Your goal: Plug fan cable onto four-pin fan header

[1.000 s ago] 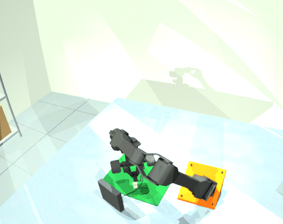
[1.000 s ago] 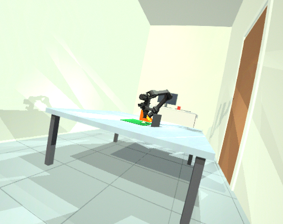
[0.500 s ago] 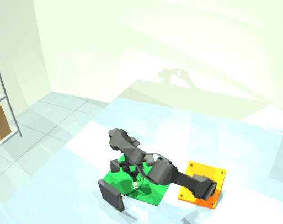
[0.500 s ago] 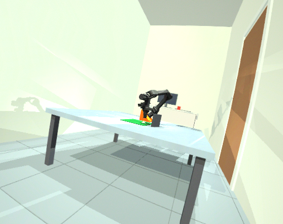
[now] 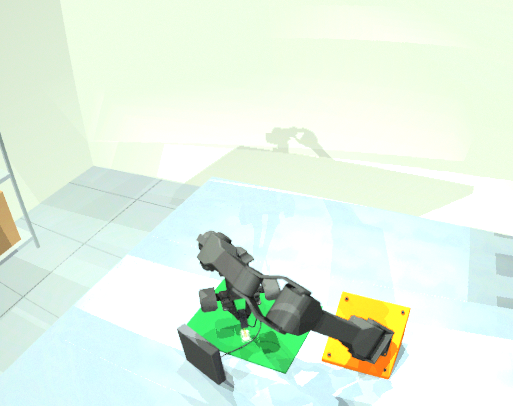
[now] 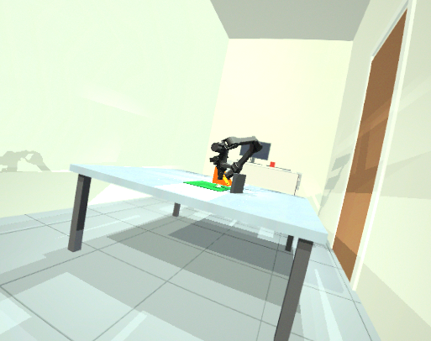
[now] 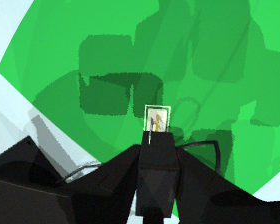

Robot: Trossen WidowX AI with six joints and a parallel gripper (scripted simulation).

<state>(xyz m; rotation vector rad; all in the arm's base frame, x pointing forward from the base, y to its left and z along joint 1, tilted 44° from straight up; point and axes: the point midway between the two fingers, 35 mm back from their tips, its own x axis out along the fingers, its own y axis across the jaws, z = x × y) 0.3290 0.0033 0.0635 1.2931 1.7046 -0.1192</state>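
My gripper tip is 1 cm to the right of the white four-pin header and 7 cm above it. The rest, counted from my gripper tip: fan (3 cm ahead, 13 cm to the left, 1 cm below); then dark grey fan plug (1 cm to the left, 1 cm above); then green board (1 cm ahead, 5 cm to the right, 8 cm below).
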